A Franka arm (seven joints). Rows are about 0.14 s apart.
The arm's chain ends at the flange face. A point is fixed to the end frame.
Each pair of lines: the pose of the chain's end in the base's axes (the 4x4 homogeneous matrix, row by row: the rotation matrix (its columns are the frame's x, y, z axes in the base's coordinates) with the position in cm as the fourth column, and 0 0 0 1 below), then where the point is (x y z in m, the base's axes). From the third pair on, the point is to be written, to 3 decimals.
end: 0.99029 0.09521 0.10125 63.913; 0.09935 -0.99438 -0.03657 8.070; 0.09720 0.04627 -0.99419 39.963; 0 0 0 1
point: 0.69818 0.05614 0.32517
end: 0.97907 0.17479 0.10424 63.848; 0.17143 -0.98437 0.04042 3.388; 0.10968 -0.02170 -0.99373 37.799; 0 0 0 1
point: 0.69934 0.01933 0.30237
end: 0.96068 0.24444 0.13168 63.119; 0.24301 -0.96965 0.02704 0.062; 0.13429 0.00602 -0.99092 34.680; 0 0 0 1
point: 0.695 -0.011 0.273
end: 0.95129 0.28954 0.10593 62.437; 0.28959 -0.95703 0.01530 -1.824; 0.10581 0.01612 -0.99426 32.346; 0 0 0 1
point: 0.687 -0.028 0.249
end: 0.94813 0.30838 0.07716 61.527; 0.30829 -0.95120 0.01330 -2.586; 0.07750 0.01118 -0.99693 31.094; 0 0 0 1
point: 0.676 -0.035 0.234
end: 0.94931 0.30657 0.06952 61.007; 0.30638 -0.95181 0.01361 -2.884; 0.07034 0.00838 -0.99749 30.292; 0 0 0 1
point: 0.670 -0.038 0.226
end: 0.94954 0.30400 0.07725 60.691; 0.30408 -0.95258 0.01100 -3.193; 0.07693 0.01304 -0.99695 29.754; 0 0 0 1
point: 0.668 -0.042 0.221
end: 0.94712 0.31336 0.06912 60.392; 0.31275 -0.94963 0.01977 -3.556; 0.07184 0.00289 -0.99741 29.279; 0 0 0 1
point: 0.664 -0.044 0.216
